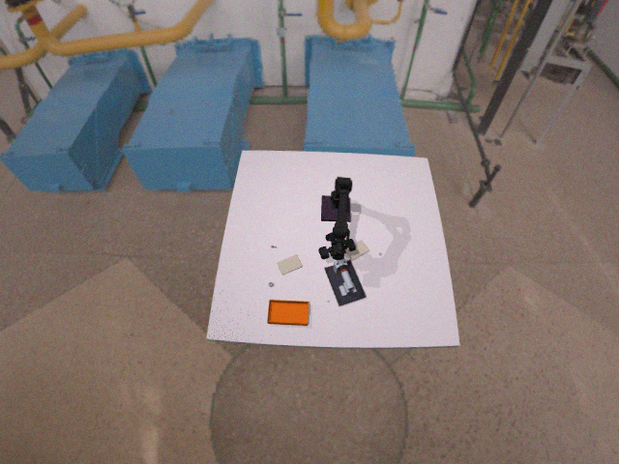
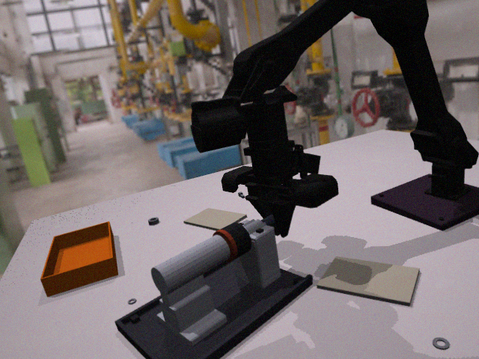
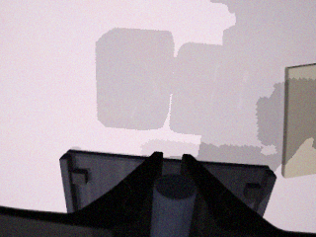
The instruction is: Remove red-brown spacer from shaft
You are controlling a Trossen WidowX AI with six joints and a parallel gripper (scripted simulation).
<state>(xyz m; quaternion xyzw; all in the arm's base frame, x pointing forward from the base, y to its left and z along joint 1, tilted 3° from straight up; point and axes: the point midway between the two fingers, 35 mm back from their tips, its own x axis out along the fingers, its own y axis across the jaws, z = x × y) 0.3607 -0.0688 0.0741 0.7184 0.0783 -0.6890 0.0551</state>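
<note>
Right now the black spacer is 90 mm ahead of my gripper tip, 20 mm to the left of it and 30 mm above it. Also, from my gripper tip: red-brown spacer (110 mm ahead, 20 mm to the left, 30 mm above); then orange tray (270 mm ahead, 290 mm to the right, 40 mm below).
</note>
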